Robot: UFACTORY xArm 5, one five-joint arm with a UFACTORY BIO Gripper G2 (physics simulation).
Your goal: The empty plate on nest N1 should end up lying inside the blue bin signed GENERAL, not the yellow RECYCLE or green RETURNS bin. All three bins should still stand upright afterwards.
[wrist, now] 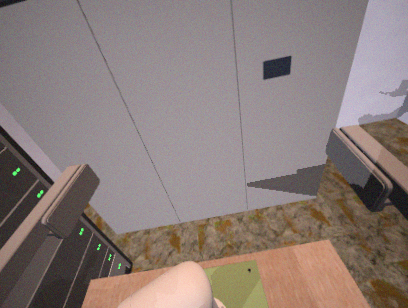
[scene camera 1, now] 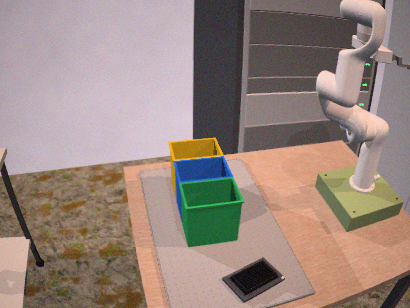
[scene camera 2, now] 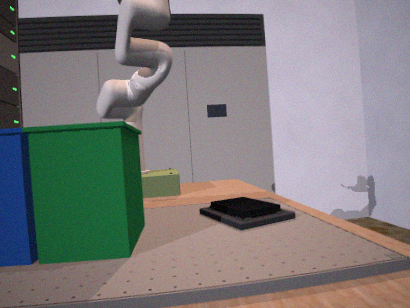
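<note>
A black plate lies on the dark grey nest on the perforated mat. The blue bin stands upright between the yellow bin and the green bin, which are upright too. No signs on the bins are readable. The bin floors are hidden. My gripper is open and empty, high up on the arm's side, far from the plate and the bins. In scene camera 1 it is partly cut off at the right edge.
The arm stands on a green base block on the wooden table. The grey mat lies under the bins and nest. A rack with green lights stands behind the table. A large grey cabinet faces the wrist camera.
</note>
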